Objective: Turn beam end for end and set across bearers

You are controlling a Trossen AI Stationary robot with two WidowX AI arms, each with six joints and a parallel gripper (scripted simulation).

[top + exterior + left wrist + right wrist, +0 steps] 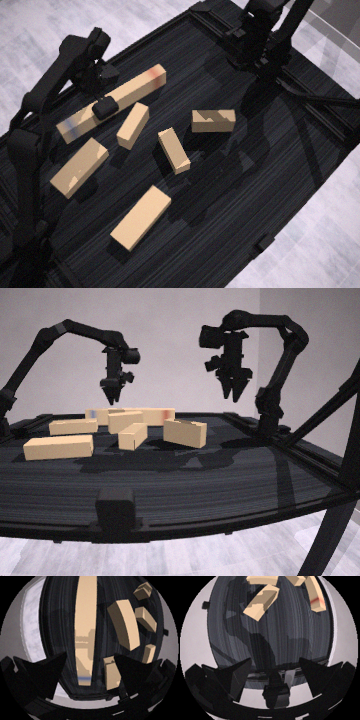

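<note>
Now: the beam 9 cm below my left hand, 6 cm to the right of it and 1 cm ahead of it.
</note>
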